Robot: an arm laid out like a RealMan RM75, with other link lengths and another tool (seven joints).
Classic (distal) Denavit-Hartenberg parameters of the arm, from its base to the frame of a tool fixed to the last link. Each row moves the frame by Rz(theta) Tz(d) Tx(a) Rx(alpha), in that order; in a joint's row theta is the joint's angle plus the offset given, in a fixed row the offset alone. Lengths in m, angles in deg.
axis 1: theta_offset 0; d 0.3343; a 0; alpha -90
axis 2: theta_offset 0; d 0; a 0; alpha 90
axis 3: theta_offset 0; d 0.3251; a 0; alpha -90
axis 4: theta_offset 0; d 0; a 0; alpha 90
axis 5: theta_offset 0; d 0.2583; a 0; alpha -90
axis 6: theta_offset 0; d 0; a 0; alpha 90
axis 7: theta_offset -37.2; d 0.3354; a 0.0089; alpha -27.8
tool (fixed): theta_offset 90; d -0.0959; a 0; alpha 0
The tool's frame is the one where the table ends.
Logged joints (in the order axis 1, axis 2, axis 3, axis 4, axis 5, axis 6, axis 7), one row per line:
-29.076 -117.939 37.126 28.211 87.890 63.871 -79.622
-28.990 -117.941 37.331 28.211 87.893 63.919 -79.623
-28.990 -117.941 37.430 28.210 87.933 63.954 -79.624
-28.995 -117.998 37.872 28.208 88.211 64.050 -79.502
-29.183 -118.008 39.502 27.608 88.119 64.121 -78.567
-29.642 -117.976 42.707 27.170 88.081 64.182 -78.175
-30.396 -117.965 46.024 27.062 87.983 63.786 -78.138
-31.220 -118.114 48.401 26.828 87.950 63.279 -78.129
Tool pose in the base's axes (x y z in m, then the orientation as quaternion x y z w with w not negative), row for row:
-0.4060 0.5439 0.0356 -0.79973 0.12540 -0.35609 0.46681
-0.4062 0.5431 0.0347 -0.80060 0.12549 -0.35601 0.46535
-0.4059 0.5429 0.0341 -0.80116 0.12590 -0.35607 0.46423
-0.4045 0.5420 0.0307 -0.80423 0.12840 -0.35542 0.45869
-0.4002 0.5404 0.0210 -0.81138 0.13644 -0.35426 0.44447
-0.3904 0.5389 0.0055 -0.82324 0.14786 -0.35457 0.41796
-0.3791 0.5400 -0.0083 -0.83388 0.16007 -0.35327 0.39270
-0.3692 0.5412 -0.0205 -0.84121 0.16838 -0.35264 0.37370
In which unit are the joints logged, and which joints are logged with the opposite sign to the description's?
The joints are logged in degrees. Opposite sign: none.
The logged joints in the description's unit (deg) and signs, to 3 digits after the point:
-29.076 -117.939 37.126 28.211 87.890 63.871 -79.622
-28.990 -117.941 37.331 28.211 87.893 63.919 -79.623
-28.990 -117.941 37.430 28.210 87.933 63.954 -79.624
-28.995 -117.998 37.872 28.208 88.211 64.050 -79.502
-29.183 -118.008 39.502 27.608 88.119 64.121 -78.567
-29.642 -117.976 42.707 27.170 88.081 64.182 -78.175
-30.396 -117.965 46.024 27.062 87.983 63.786 -78.138
-31.220 -118.114 48.401 26.828 87.950 63.279 -78.129

